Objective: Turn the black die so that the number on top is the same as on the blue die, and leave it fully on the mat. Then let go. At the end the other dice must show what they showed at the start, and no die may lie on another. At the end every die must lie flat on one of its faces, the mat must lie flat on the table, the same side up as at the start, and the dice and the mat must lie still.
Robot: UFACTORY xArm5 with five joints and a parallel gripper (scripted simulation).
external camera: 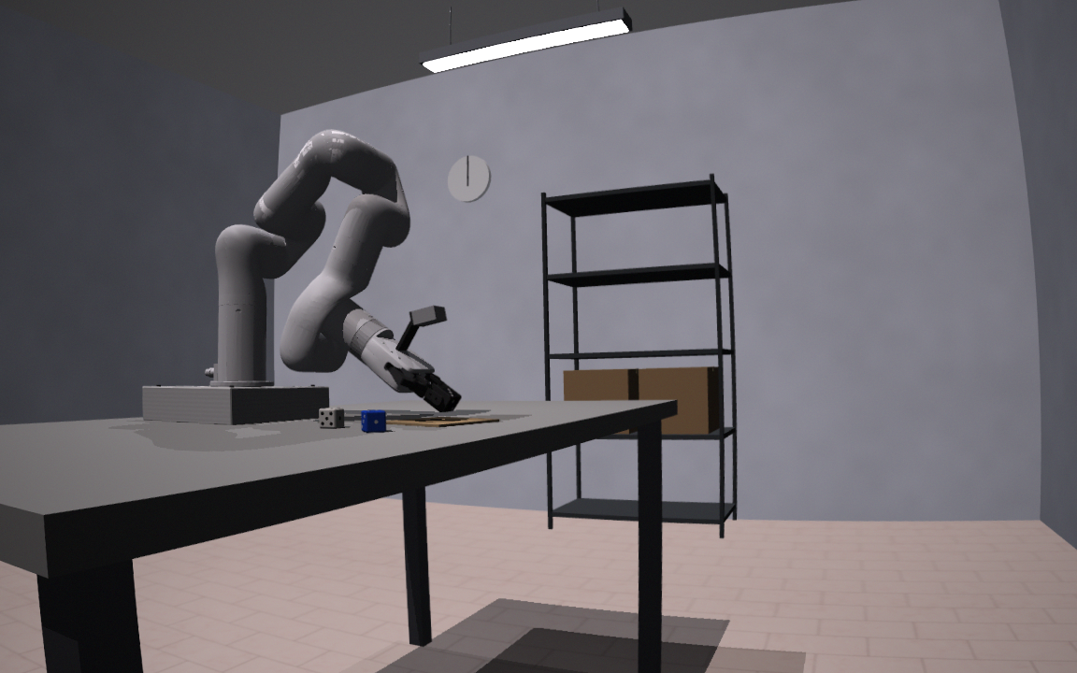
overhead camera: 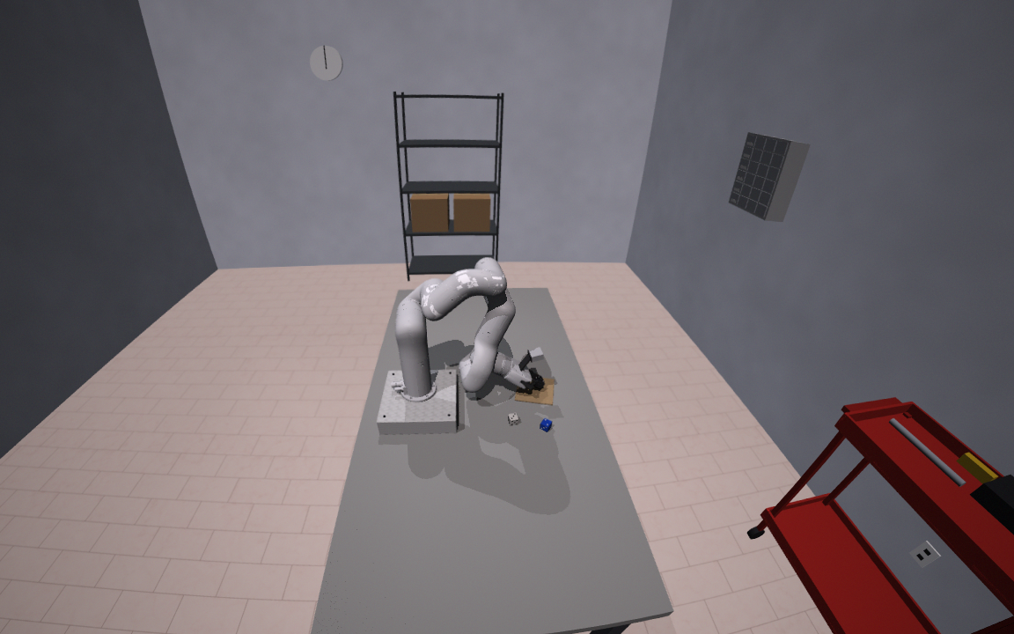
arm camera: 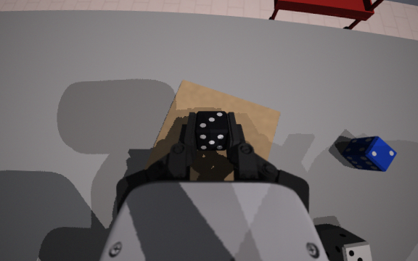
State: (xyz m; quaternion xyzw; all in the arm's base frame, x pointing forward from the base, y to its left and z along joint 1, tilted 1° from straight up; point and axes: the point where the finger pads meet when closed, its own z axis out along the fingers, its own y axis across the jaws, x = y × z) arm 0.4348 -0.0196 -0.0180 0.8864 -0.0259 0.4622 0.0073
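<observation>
Now: hand 40 mm above the tan mat. Also, from my hand: blue die (190 mm to the right, 30 mm below, 30 mm behind); white die (140 mm to the right, 130 mm behind, 30 mm below); black die (10 mm ahead).
</observation>
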